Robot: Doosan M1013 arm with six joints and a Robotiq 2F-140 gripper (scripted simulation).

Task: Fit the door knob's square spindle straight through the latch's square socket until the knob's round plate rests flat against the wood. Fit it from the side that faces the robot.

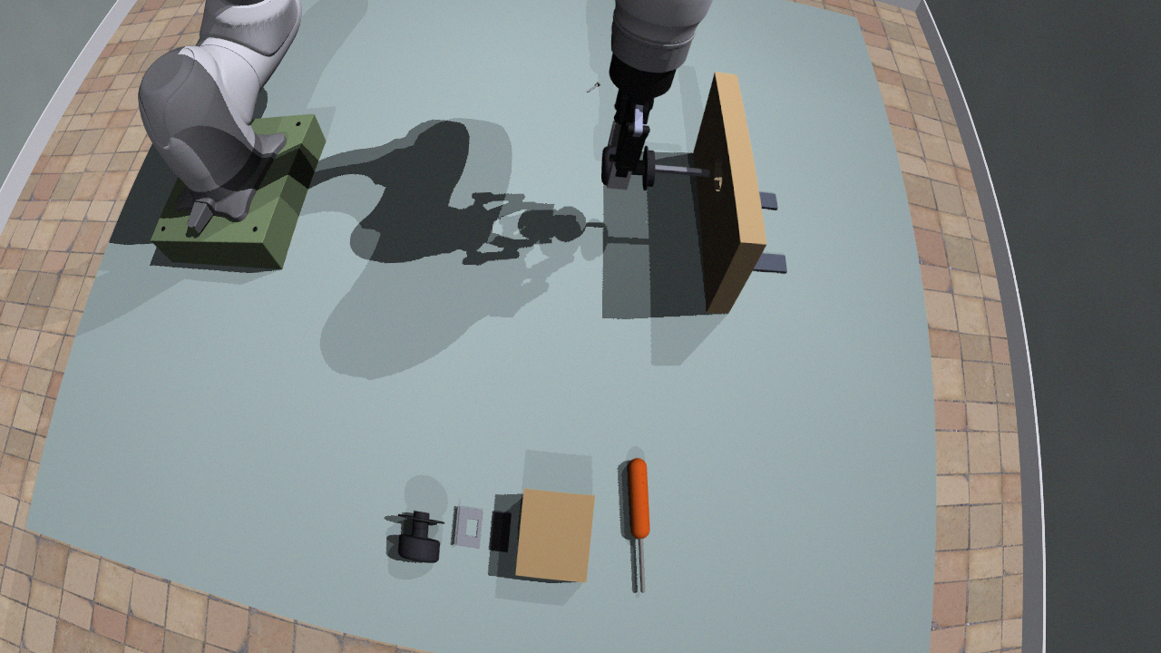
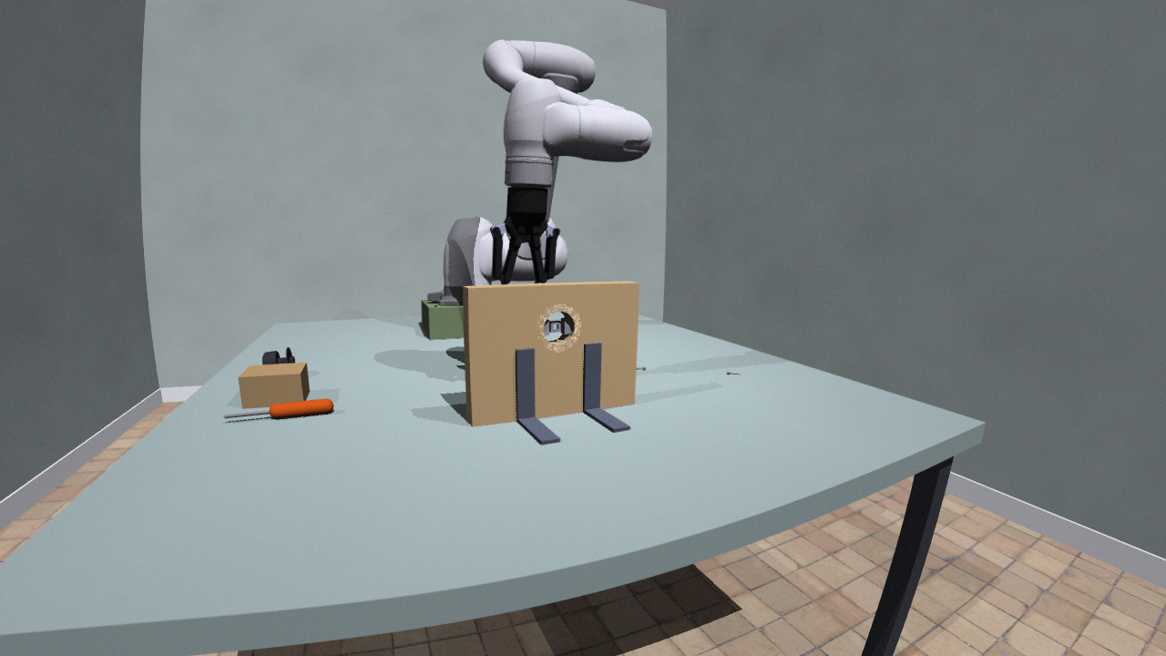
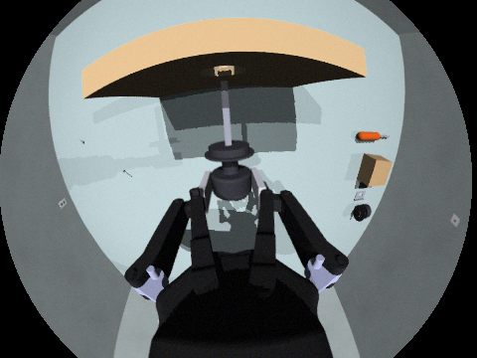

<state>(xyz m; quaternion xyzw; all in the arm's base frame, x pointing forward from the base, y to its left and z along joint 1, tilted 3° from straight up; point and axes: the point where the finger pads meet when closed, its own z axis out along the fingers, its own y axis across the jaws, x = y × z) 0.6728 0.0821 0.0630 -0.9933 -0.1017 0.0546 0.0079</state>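
Right now the latch socket is 160 mm ahead of my hand, 30 mm to the left of it and 30 mm below it. From my hand the other things lie so: orange-handled screwdriver 140 mm ahead, 460 mm to the right, 160 mm below; then wooden block 30 mm ahead, 490 mm to the right, 140 mm below; then upright wood panel 160 mm ahead, 30 mm to the left, 50 mm below.
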